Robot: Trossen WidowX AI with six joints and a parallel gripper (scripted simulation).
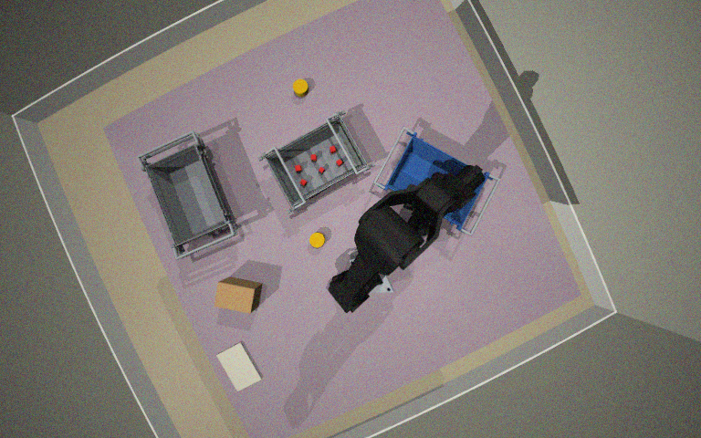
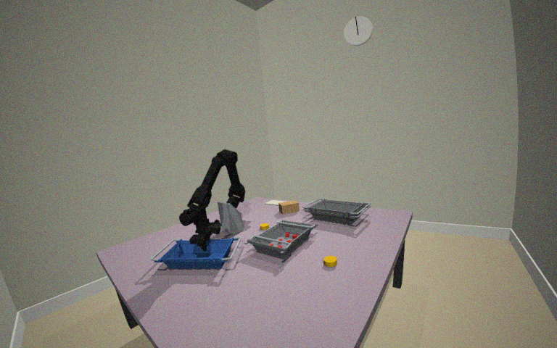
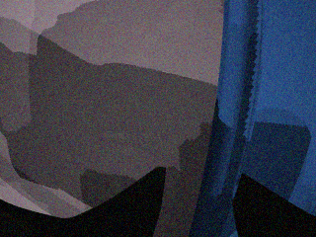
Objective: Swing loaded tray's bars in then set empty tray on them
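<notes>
Right now my gripper tip is 5 cm short of the blue tray, 7 cm to the left of it and 3 cm below it. The rest, counted from my gripper tip: white pad 19 cm behind, 82 cm to the left, 1 cm below; then cardboard box 3 cm ahead, 67 cm to the left, 2 cm above.
</notes>
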